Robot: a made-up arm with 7 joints. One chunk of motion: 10 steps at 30 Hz.
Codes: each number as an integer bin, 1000 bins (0 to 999) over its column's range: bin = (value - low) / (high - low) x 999, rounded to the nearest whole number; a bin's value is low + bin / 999 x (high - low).
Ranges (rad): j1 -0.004..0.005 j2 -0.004..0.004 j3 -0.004..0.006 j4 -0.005..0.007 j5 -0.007..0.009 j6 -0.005..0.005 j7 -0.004..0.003
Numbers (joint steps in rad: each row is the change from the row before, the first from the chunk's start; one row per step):
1: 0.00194 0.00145 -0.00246 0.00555 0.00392 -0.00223 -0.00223
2: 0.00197 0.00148 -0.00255 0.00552 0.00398 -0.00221 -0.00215
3: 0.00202 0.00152 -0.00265 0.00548 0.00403 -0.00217 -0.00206
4: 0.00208 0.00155 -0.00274 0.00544 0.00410 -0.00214 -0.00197
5: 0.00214 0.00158 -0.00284 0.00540 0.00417 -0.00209 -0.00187
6: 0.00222 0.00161 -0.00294 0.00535 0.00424 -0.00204 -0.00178
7: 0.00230 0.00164 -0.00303 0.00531 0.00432 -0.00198 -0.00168
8: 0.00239 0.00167 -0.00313 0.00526 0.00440 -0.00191 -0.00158
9: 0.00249 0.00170 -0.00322 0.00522 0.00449 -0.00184 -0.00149
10: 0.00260 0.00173 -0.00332 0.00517 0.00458 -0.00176 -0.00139
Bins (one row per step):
1: 659 681 154 878 682 277 253
2: 663 684 145 876 686 279 264
3: 668 689 135 872 689 283 277
4: 675 693 126 869 693 286 290
5: 682 697 116 866 697 291 304
6: 690 701 106 862 702 296 317
7: 699 704 97 858 707 302 331
8: 709 708 87 854 712 309 345
9: 720 712 78 851 717 316 358
10: 733 716 68 847 723 324 372

